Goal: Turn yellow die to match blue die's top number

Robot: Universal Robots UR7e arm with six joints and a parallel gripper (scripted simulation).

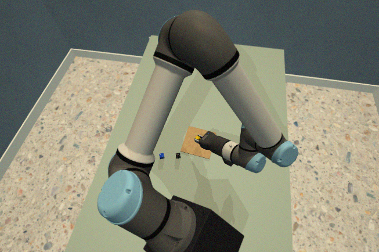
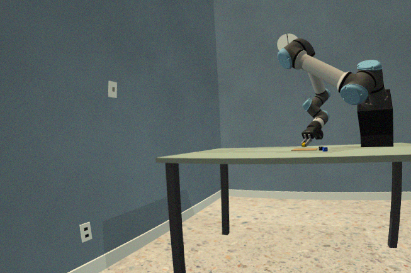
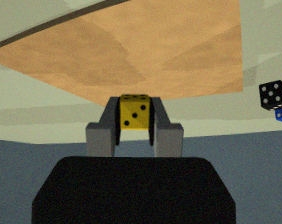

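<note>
My hand is 3 cm above the tan mat. Also, from my hand: blue die 11 cm behind, 15 cm to the left, 3 cm below; then black die 9 cm behind, 8 cm to the left, 3 cm below; then yellow die 1 cm to the left, 1 cm below.
</note>
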